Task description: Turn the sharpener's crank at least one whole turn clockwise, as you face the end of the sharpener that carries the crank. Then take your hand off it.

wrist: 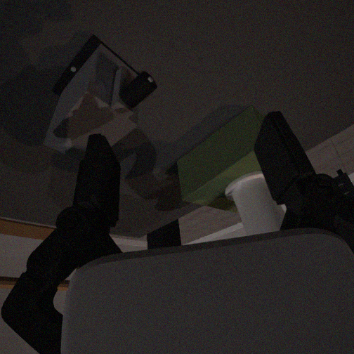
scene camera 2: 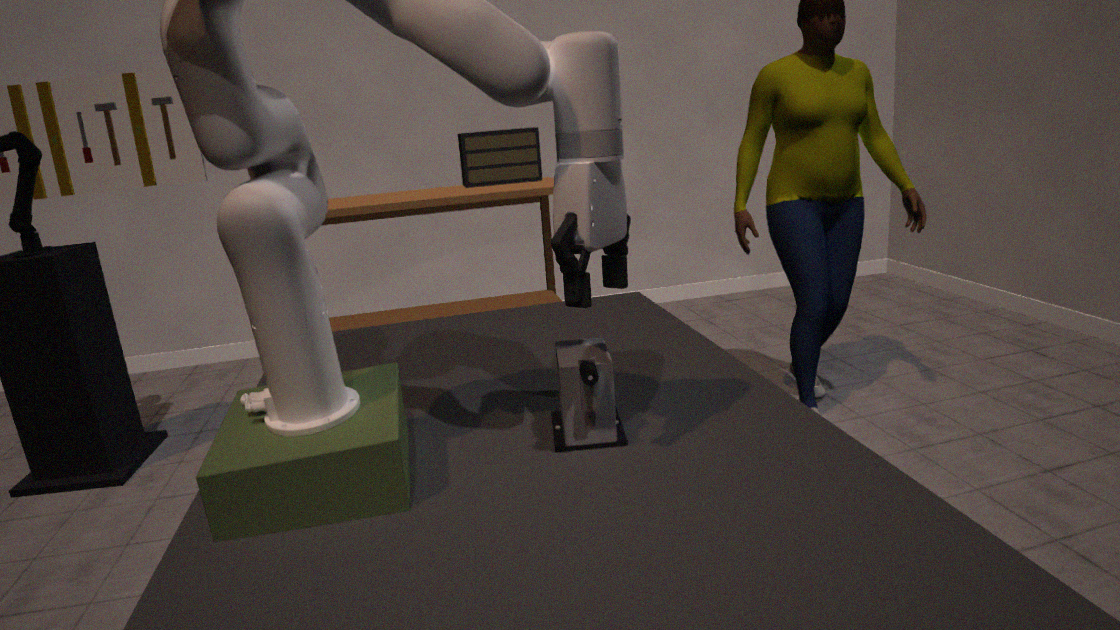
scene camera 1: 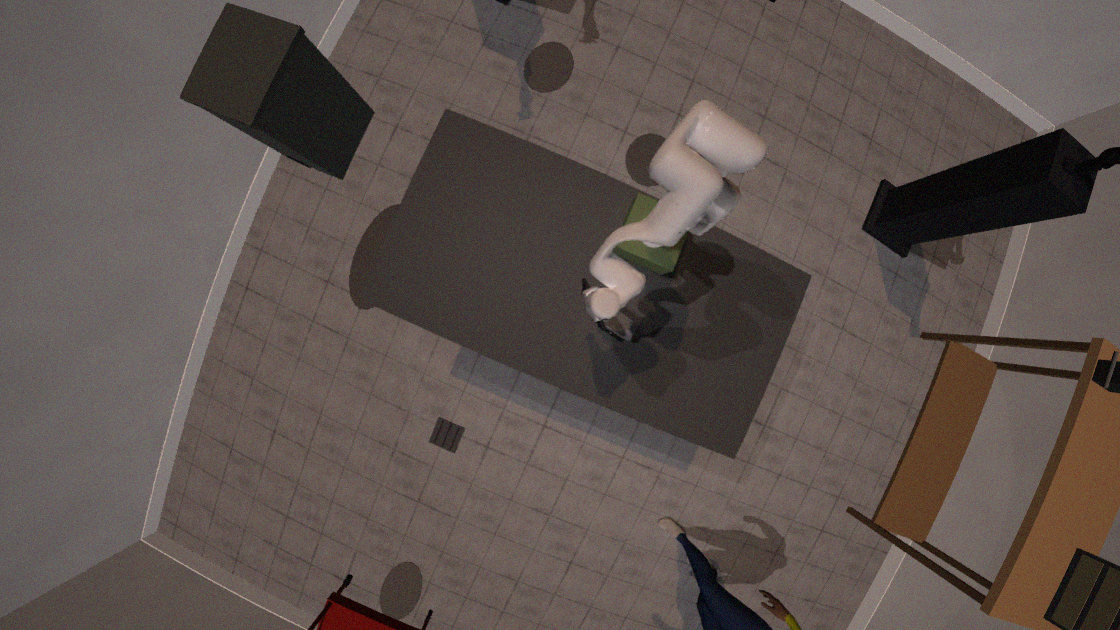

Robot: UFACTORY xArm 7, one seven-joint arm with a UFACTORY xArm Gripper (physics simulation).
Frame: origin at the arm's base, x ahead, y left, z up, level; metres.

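Seen in the pictures: gripper, between the fingertips: [scene camera 2: 597, 296]; arm's base, origin of its link: [scene camera 2: 313, 412].
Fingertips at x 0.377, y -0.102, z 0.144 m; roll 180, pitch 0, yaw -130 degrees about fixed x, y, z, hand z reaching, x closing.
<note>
Offsets run from my fingertips to a thing's top centre. "spot": to the spot under its first point. Level surfaces: height alone.
The sharpener @(spot: dz -0.157, dx -0.022, dy +0.097 m) [scene camera 2: 574, 391] [wrist: 92, 112] is a grey upright block on a black base, standing on the dark table @(dz -0.248 m) [scene camera 1: 469, 195] [scene camera 2: 509, 548] [wrist: 225, 50]. Its crank has a black knob @(dz -0.105, dx -0.008, dy +0.054 m) [scene camera 2: 588, 372] [wrist: 140, 90] on the end facing scene camera 2; the knob is near the top, with the crank arm running down from it. My gripper [scene camera 2: 596, 293] [wrist: 185, 139] is open and empty, pointing down, with its fingertips above the sharpener and not touching it. In the scene camera 1 view, the wrist largely hides the fingers and part of the sharpener, which is in shadow.
The arm's base stands on a green block [scene camera 2: 313, 485] [wrist: 215, 162] beside the sharpener. A person [scene camera 1: 708, 587] [scene camera 2: 818, 133] stands on the floor past the table's edge. A wooden workbench [scene camera 1: 1049, 485] [scene camera 2: 438, 202] and a black pedestal [scene camera 1: 971, 191] [scene camera 2: 58, 368] stand beyond the table.
</note>
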